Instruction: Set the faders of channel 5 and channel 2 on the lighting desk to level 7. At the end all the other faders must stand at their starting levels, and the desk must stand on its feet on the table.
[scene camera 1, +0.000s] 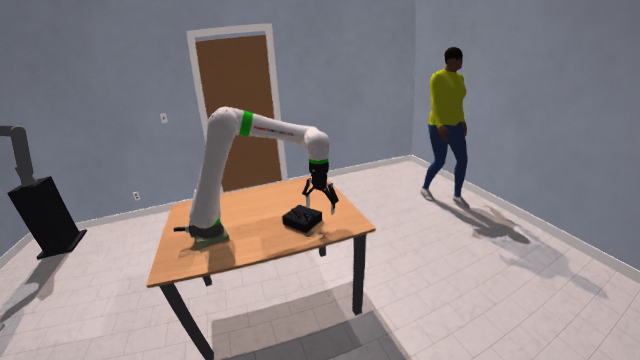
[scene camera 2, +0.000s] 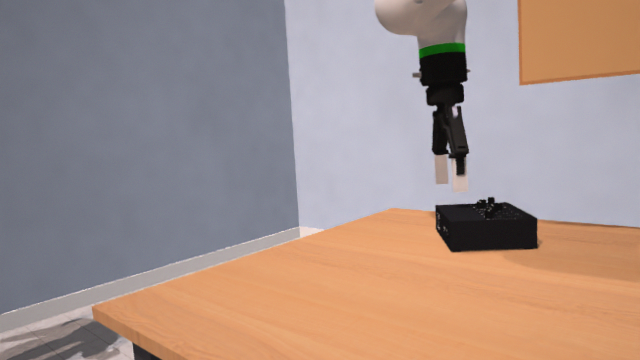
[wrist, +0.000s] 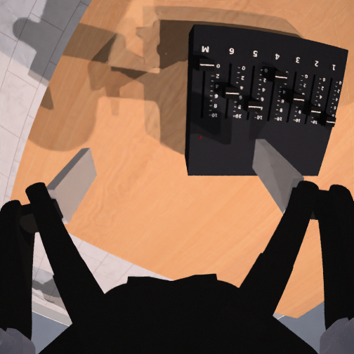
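Where they show: gripper, between the fingertips: (scene camera 1: 320, 210) (scene camera 2: 450, 187); arm's base, origin of its link: (scene camera 1: 209, 230).
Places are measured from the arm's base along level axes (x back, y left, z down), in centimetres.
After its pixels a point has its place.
Note:
The black lighting desk (scene camera 1: 302, 220) @(x -47.9, y -15.4, z -2.0 cm) (scene camera 2: 492, 236) @(x -45.6, y -2.5, z 0.9 cm) (wrist: 225, 160) stands flat on the table. Its labels appear upside down in the wrist view. There the channel 5 fader (wrist: 255, 106) and channel 2 fader (wrist: 315, 111) both sit towards the 10 end, roughly at 7 to 8; exact levels are hard to read. Fader M (wrist: 206, 65) is at 0, fader 4 (wrist: 281, 77) near the 0 end, faders 6 (wrist: 232, 93) and 3 (wrist: 298, 99) mid-slot, fader 1 (wrist: 330, 121) near 10. My gripper (scene camera 1: 320, 208) @(x -57.9, y -15.6, z -5.4 cm) (scene camera 2: 451, 186) @(x -57.9, y -15.6, z -5.4 cm) (wrist: 172, 156) is open and empty above the desk, offset to one side.
The wooden table (scene camera 1: 260, 250) @(x -23.2, y -22.9, z 3.5 cm) (scene camera 2: 300, 300) @(x -60.8, y 30.4, z 3.5 cm) (wrist: 150, 215) carries the arm's base (scene camera 1: 207, 232) @(x 0.5, y -6.4, z -3.3 cm). A person in a yellow top (scene camera 1: 447, 97) stands on the floor beyond the table. A black pedestal (scene camera 1: 47, 217) with a grey arm stands at the far left.

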